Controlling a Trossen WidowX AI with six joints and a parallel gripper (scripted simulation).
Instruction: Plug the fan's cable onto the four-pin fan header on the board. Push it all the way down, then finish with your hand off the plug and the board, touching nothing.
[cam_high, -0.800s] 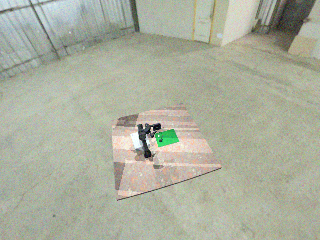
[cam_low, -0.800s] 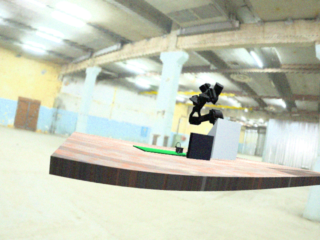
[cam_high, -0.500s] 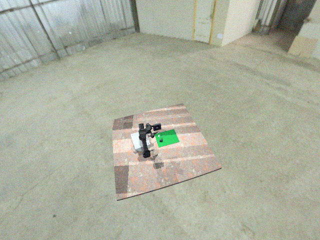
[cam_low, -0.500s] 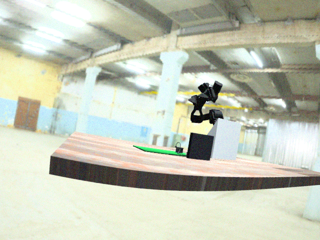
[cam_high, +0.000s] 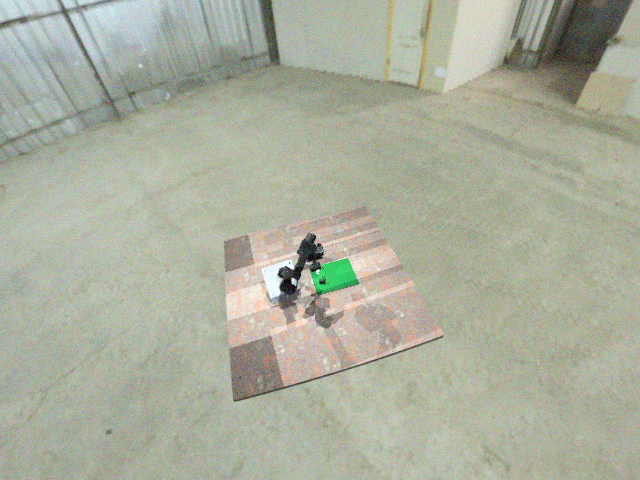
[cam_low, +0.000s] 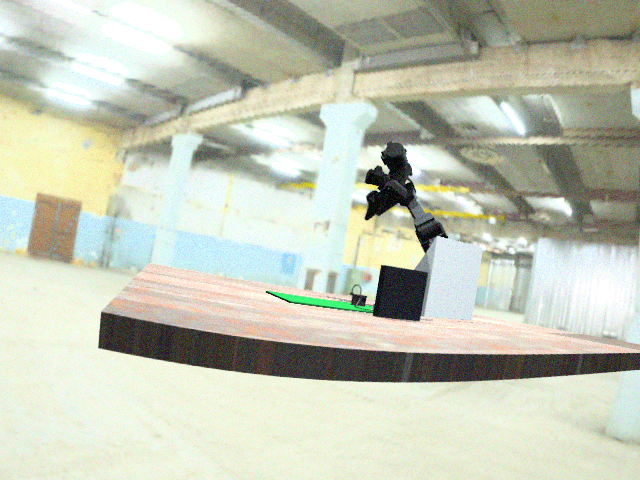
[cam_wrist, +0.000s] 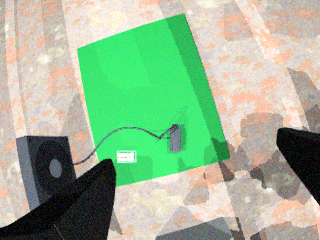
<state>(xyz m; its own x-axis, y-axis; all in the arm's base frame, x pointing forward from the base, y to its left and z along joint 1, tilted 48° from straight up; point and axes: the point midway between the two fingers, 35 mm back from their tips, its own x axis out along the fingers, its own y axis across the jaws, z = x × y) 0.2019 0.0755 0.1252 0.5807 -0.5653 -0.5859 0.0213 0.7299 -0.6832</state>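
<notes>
My gripper tip is now 24 cm above the dark fan plug and 2 cm to the right of it. The rest, counted from my gripper tip: green board: 27 cm below, 10 cm ahead, 6 cm to the left; then white fan header: 26 cm below, 12 cm to the left, 1 cm behind; then black fan: 24 cm to the left, 20 cm below.
</notes>
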